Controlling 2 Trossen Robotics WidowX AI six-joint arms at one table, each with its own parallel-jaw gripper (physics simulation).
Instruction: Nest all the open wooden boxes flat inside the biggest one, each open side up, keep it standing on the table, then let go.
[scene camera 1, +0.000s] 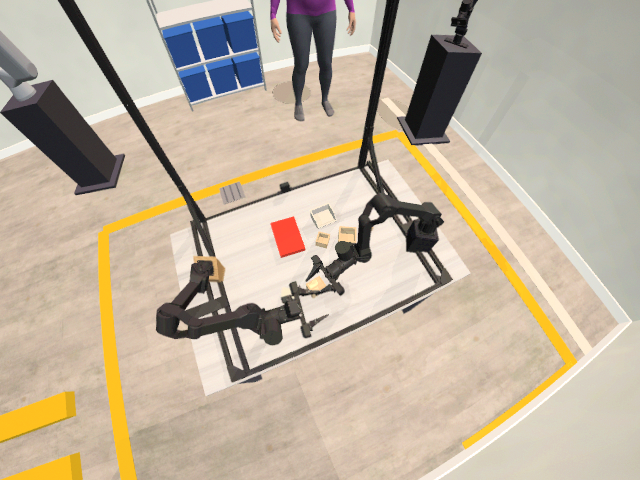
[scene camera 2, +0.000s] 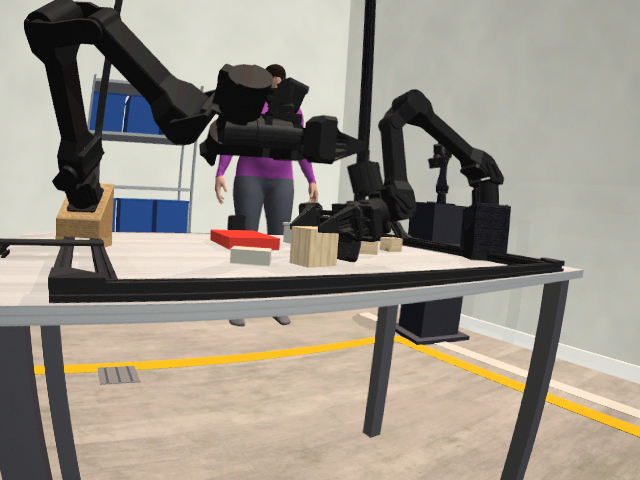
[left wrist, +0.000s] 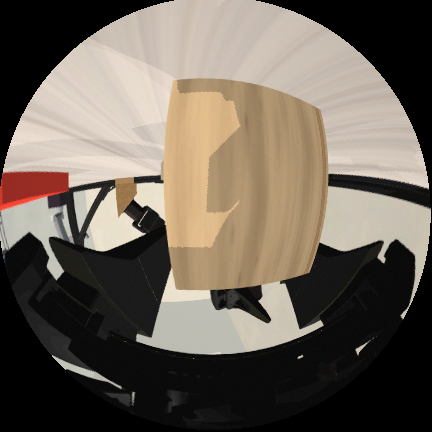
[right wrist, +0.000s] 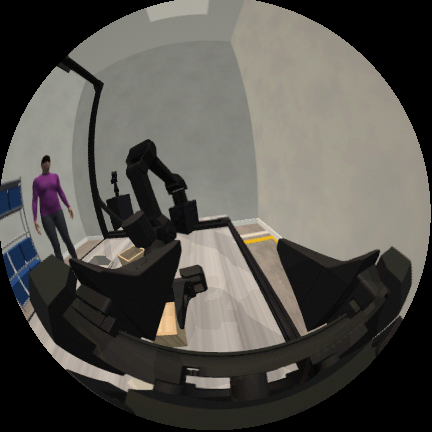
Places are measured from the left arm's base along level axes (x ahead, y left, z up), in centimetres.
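Pixels of known places: left gripper, fingertip midpoint: (scene camera 1: 310, 288) (scene camera 2: 303, 228) (right wrist: 159, 331); right gripper, fingertip midpoint: (scene camera 1: 325, 302) (scene camera 2: 351, 146) (left wrist: 290, 306) (right wrist: 230, 245); left arm's base, link origin: (scene camera 1: 426, 229) (scene camera 2: 486, 207) (right wrist: 181, 203); right arm's base, link origin: (scene camera 1: 205, 267) (scene camera 2: 85, 200) (left wrist: 126, 203).
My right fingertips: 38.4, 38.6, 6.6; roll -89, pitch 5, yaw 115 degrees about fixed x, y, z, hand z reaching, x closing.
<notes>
Ahead of a thing's pixels: the offset from my right fingertips to its middle, as dx, dy, dz.
A light wooden box {+4.6, -10.1, -16.5} (scene camera 1: 315, 285) stands on the table near the front edge. It fills the left wrist view (left wrist: 245, 181) and also shows in scene camera 2 (scene camera 2: 314, 246). I cannot tell which way its open side faces. My left gripper (scene camera 1: 325, 277) is open, with a finger on each side of this box and not closed on it. A medium open wooden box {-5.6, -35.1, -16.7} (scene camera 1: 347, 234), a small one {+5.0, -32.7, -17.6} (scene camera 1: 323, 239) and a pale grey-rimmed tray {+6.5, -44.8, -17.3} (scene camera 1: 323, 216) lie open side up behind it. My right gripper (scene camera 1: 308, 307) is open and empty, held above the table just in front of the box.
A flat red slab {+21.2, -32.5, -18.4} (scene camera 1: 288, 236) lies mid-table. A pale grey block {+15.0, -6.3, -18.5} (scene camera 2: 250, 255) lies near the front edge. A wooden crate (scene camera 1: 214, 268) sits by my right arm's base. Black frame rails and posts edge the table. A person (scene camera 1: 311, 52) stands behind it.
</notes>
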